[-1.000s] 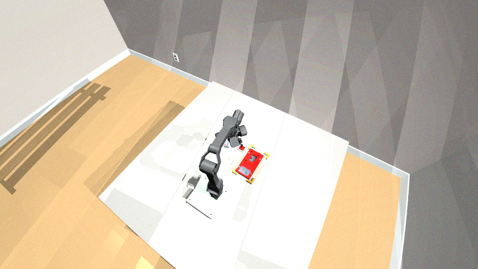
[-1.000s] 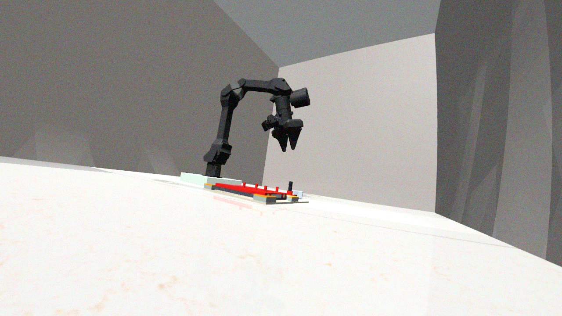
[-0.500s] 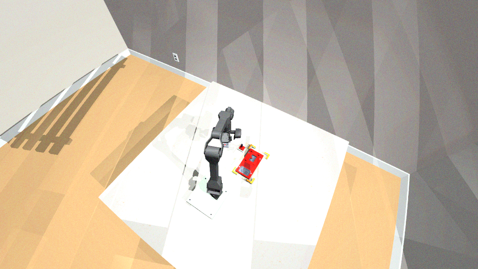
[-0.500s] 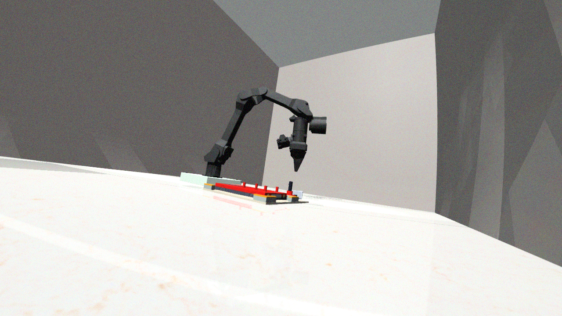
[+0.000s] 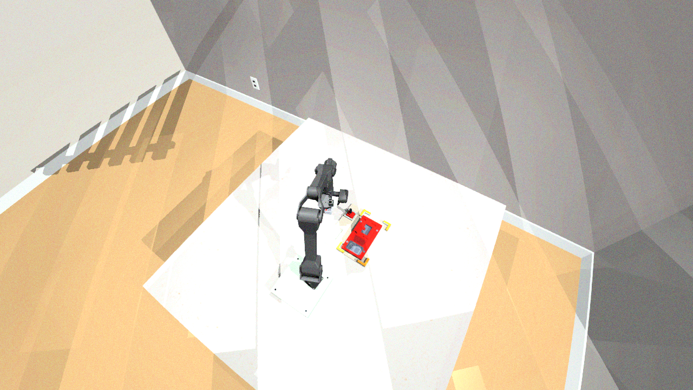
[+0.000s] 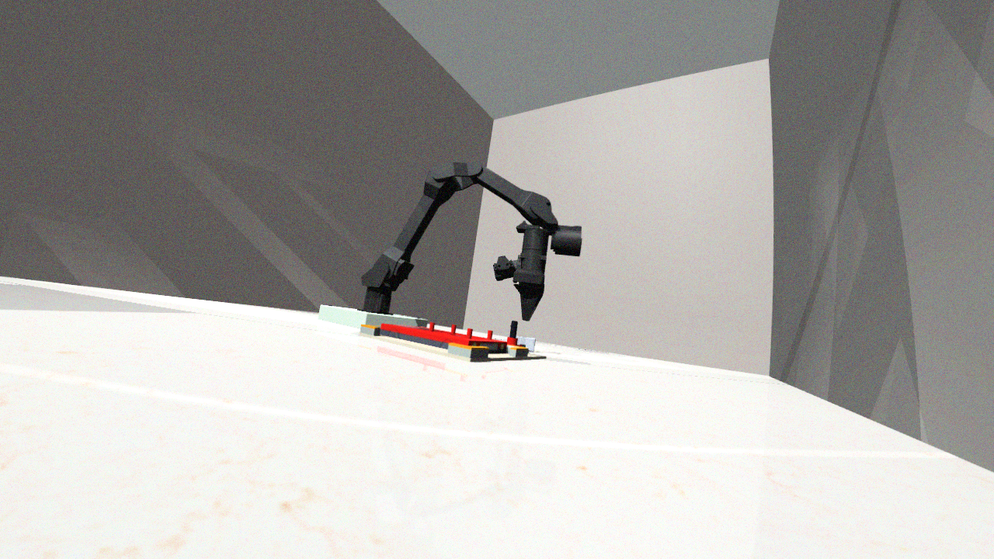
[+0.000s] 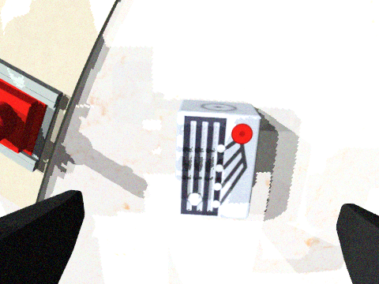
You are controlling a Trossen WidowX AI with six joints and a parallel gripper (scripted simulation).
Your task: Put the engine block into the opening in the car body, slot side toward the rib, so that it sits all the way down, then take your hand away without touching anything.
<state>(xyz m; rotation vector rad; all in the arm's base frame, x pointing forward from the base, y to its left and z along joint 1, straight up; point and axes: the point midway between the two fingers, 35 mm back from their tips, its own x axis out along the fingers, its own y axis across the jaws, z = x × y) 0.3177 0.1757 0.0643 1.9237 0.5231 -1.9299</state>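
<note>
Right now my gripper tip is 5 cm above the engine block. Round my gripper tip: black peg 10 cm to the right, 4 cm ahead, 3 cm below.
</note>
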